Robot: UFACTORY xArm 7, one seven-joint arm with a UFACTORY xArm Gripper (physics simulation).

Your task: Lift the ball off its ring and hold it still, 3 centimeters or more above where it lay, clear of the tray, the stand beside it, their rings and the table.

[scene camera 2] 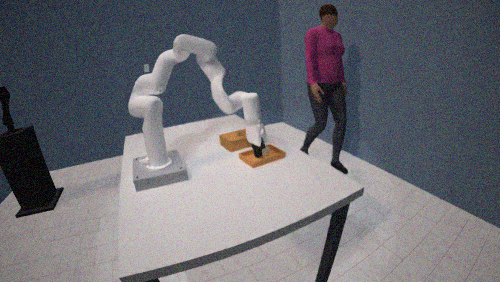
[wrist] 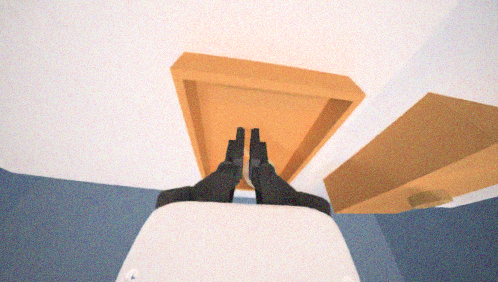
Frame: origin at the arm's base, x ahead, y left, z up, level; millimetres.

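Seen in the pictures: gripper, between the fingertips: (scene camera 2: 258, 156) (wrist: 247, 138); arm's base, origin of its link: (scene camera 2: 159, 164).
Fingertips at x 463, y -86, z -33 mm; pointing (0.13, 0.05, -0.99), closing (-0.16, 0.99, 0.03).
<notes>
Offsets run from my fingertips to a thing's top centre. "spot": to the spot under its first point. Level surfaces: height alone.
The pale ball {60 mm ahead, 29 mm left, 26 mm up} (scene camera 2: 266, 150) shows beside the fingers, in the orange tray {29 mm ahead, 13 mm left, 7 mm up} (scene camera 2: 256, 163) (wrist: 265, 66). In the wrist view a pale sliver of the ball (wrist: 246, 174) shows through the narrow gap beyond the fingers, which hide most of it. My gripper (scene camera 2: 258, 154) (wrist: 247, 138) is shut with nothing held between its fingertips, low over the tray. The ball's ring is hidden by the fingers. The orange stand (scene camera 2: 232, 142) (wrist: 395, 155) is beside the tray, with a ring {spot: 2 mm ahead, 213 mm left, 47 mm up} (wrist: 429, 198) on its top.
The white table {21 mm down} (scene camera 2: 215, 200) (wrist: 85, 100) lies under the tray and stand. The arm's grey base (scene camera 2: 175, 175) is at the left of the table. A person (scene camera 2: 327, 60) in a pink top is beyond the table at the back right. A dark pedestal (scene camera 2: 27, 170) stands on the floor at the left.
</notes>
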